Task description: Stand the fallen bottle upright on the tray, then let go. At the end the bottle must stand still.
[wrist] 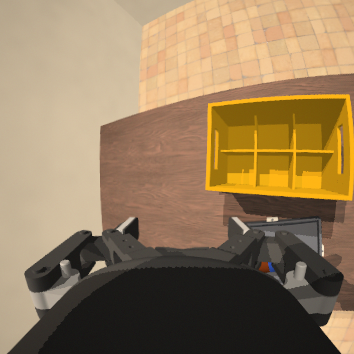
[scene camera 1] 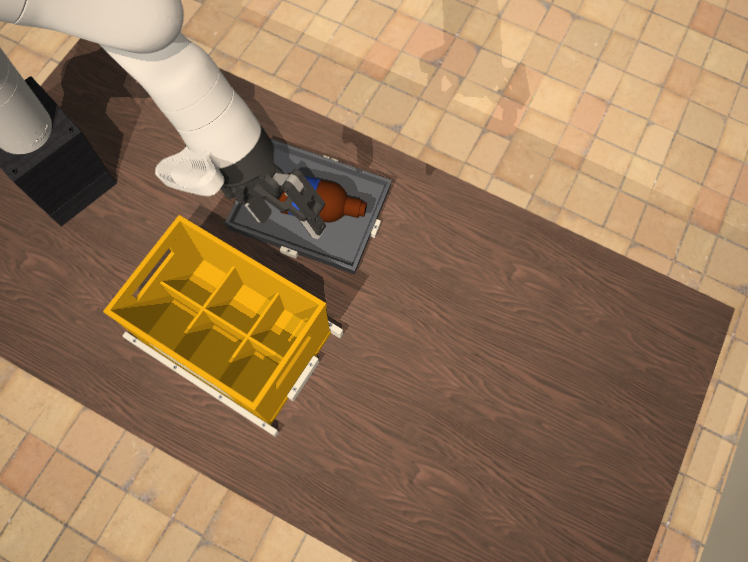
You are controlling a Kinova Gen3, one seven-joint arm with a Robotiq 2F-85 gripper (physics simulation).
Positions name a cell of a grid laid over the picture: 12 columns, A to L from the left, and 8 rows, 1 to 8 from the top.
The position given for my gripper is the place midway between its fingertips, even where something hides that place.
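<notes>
I can see my gripper (scene camera 1: E4), and the wrist view shows the gripper (wrist: G6) too. There is a grey tray (scene camera 1: F4), and I see the tray (wrist: K6) from the wrist as well. A brown bottle (scene camera 1: F3) is here. So is a yellow crate (scene camera 1: D5), with the wrist view also showing me the crate (wrist: J4).
</notes>
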